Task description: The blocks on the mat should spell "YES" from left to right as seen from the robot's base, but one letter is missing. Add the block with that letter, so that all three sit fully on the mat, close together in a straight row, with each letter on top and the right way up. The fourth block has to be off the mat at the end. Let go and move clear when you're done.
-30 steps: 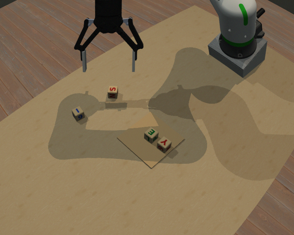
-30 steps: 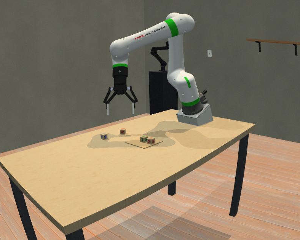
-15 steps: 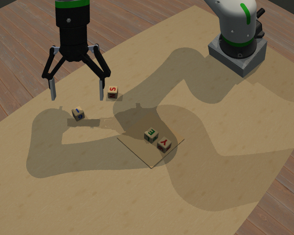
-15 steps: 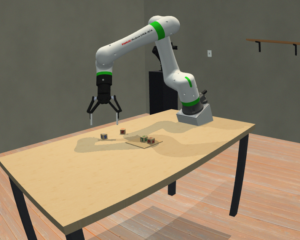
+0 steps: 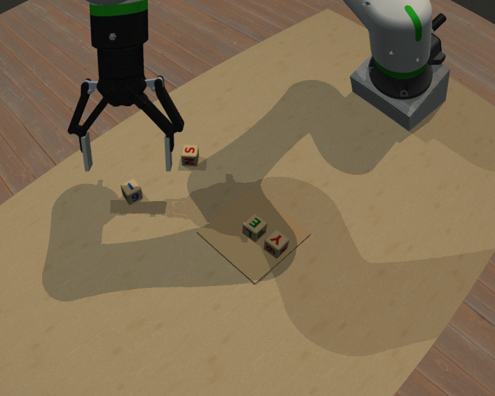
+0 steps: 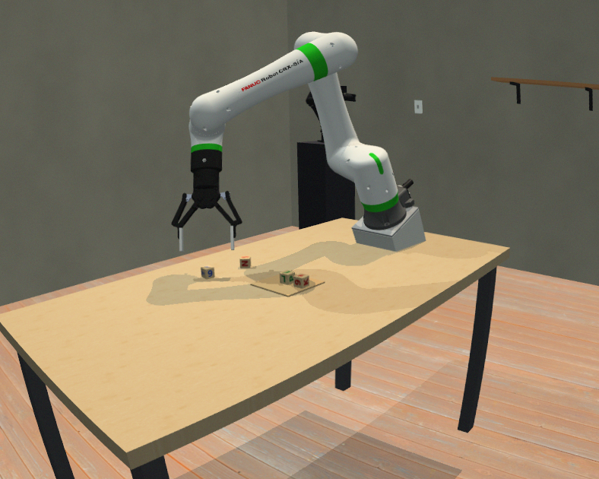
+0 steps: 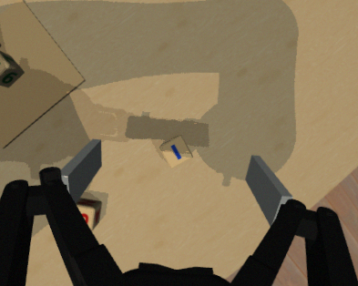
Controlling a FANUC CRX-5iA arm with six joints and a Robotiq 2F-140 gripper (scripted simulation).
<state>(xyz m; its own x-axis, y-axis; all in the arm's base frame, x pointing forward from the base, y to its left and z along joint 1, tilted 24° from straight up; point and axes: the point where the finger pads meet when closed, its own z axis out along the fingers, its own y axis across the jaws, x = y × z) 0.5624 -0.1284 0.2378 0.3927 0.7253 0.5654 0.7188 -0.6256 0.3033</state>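
The S block lies 130 mm behind my hand and 70 mm below it. The rest, counted from my hand: mat (120 mm behind, 200 mm to the left, 80 mm below); then E block (120 mm behind, 200 mm to the left, 70 mm below); then Y block (130 mm behind, 250 mm to the left, 70 mm below).
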